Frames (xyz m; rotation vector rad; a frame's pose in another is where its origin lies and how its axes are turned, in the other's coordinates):
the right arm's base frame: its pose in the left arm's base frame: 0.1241 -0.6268 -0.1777 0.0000 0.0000 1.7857
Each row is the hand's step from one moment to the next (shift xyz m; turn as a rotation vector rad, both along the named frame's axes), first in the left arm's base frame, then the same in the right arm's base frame.
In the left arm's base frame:
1: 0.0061 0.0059 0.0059 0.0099 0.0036 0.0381
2: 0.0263 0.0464 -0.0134 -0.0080 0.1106 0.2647
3: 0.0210 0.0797 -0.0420 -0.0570 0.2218 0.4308
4: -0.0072 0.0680 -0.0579 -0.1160 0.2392 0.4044
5: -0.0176 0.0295 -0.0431 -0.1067 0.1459 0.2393
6: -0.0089 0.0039 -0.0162 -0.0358 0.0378 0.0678
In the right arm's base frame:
1: 0.0045 -0.0072 0.0059 0.0014 -0.0104 0.0381
2: 0.0397 -0.0356 -0.0134 0.1098 -0.0158 0.2647
3: 0.0734 -0.0375 -0.0420 0.2289 0.0084 0.4308
4: 0.0680 -0.0075 -0.0579 0.2584 0.0623 0.4044
5: 0.0326 0.0109 -0.0431 0.1653 0.0731 0.2393
6: 0.0057 0.0079 -0.0162 0.0446 0.0269 0.0678

